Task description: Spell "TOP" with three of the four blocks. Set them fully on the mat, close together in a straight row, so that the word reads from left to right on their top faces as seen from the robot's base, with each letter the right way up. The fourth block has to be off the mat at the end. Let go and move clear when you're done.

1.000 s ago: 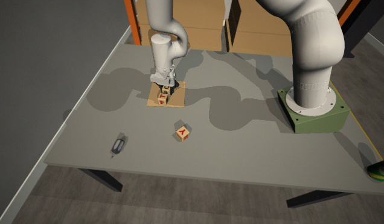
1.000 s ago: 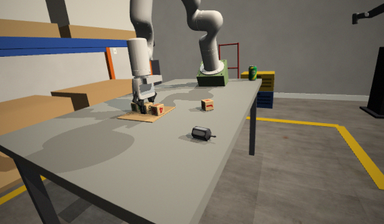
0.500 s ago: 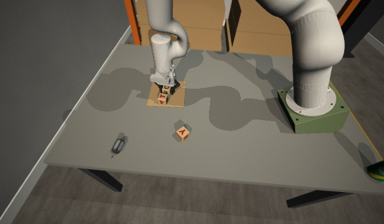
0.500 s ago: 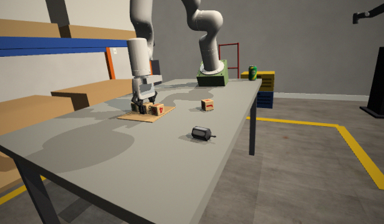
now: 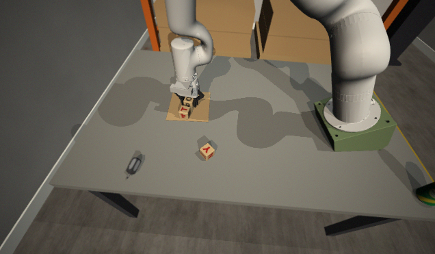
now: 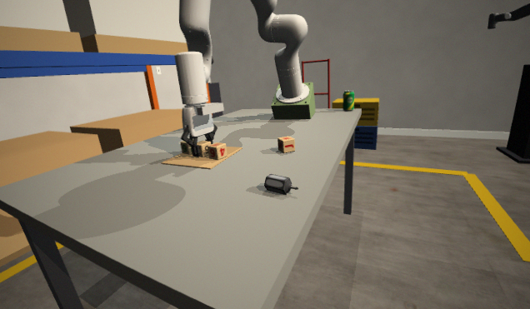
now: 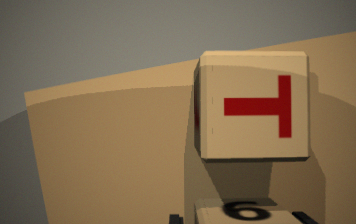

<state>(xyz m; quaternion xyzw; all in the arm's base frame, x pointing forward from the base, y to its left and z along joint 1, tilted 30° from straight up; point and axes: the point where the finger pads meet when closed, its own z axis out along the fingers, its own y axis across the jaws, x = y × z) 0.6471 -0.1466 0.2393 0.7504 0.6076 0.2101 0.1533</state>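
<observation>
Now: hand 2 cm above the tan mat. Round my hand: dark motor (35 cm to the left, 18 cm ahead, 1 cm below); P block (7 cm to the right, 1 cm behind); green can (92 cm behind, 43 cm to the left, 4 cm above).
</observation>
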